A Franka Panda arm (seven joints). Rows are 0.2 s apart.
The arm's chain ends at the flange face. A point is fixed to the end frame.
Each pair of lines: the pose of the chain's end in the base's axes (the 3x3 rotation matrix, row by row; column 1 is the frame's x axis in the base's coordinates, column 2 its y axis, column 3 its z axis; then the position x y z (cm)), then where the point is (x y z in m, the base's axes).
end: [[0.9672 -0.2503 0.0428], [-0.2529 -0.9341 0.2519], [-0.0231 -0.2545 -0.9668]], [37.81 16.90 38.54]
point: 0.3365 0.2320 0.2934
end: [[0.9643 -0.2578 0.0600], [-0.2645 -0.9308 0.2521], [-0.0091 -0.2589 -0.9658]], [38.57 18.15 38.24]
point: 0.3463 0.2450 0.2899
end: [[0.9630 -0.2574 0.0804], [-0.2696 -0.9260 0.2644], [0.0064 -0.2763 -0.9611]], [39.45 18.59 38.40]
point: 0.3572 0.2508 0.2916
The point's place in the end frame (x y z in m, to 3 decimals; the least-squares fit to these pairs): -0.054 -0.025 0.103
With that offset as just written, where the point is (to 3 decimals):
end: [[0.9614 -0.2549 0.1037], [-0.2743 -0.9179 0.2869], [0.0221 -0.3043 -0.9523]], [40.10 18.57 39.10]
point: 0.366 0.253 0.299
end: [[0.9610 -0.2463 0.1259], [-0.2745 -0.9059 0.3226], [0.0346 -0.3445 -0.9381]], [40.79 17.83 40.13]
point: 0.375 0.249 0.311
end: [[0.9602 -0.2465 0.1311], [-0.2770 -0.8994 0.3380], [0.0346 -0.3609 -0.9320]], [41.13 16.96 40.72]
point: 0.379 0.242 0.318
